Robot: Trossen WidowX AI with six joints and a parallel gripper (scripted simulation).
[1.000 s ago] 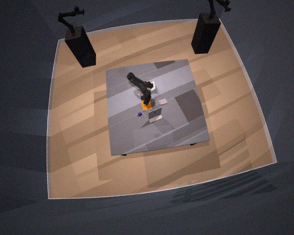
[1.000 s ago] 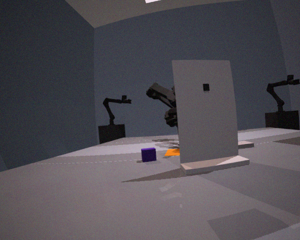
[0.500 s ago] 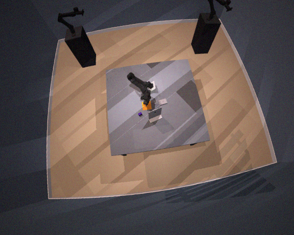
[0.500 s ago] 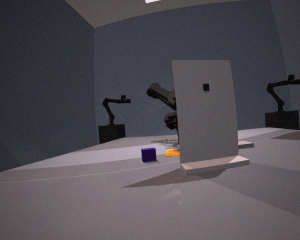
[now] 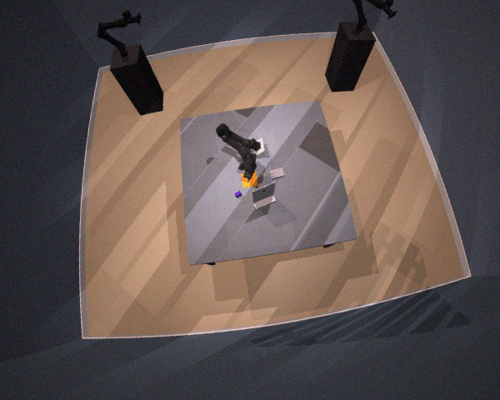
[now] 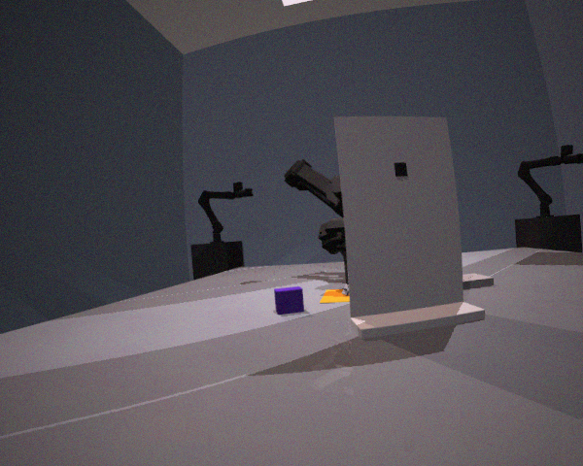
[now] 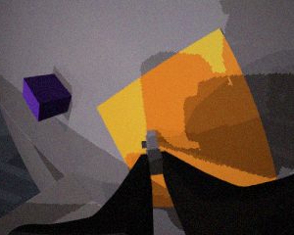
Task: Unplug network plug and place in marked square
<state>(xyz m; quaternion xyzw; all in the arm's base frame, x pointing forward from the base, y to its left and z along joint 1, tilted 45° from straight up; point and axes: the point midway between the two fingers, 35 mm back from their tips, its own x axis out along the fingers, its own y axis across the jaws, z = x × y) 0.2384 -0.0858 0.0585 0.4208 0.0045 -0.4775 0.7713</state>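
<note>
The purple cube is 11 cm ahead of my gripper tip and 10 cm to the right of it. Round my gripper tip: flat pale tile (23 cm to the left, 3 cm behind, 1 cm below); upright panel (18 cm ahead, 11 cm above, 9 cm to the left).
</note>
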